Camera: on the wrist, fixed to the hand. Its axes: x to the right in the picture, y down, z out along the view.
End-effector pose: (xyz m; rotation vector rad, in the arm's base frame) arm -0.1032 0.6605 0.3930 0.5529 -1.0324 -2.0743
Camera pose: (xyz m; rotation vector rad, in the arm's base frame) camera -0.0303 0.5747 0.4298 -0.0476 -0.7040 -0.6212
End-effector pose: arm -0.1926 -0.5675 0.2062 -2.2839 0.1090 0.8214
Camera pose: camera -0.1701 -0.6801 0.1772 2.0305 -2.0987 -1.0357
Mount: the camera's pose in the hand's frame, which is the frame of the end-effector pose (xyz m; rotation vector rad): 0.0184 0.0953 -0.0679 -0.1042 0.3338 1.5400
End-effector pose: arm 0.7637 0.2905 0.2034 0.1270 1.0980 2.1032
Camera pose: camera 0.6688 0.2236 0.2270 -0.4906 -0.7323 -2.2202
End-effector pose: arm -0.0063 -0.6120 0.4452 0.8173 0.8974 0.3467
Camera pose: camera -0.0441 -0.5062 0.4826 1.2517 0.3634 1.8879
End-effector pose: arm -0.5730 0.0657 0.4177 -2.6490 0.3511 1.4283
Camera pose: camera -0.5326 -0.0432 0.4408 1.5782 -1.7456 -0.6348
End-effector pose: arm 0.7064 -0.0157 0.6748 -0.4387 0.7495 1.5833
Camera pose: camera 0.6008 -0.0508 0.6342 0.1213 -1.2493 -2.6635
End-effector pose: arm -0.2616 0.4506 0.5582 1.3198 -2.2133 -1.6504
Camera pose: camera -0.2927 0.3924 0.6565 -0.2817 -1.8519 -0.7648
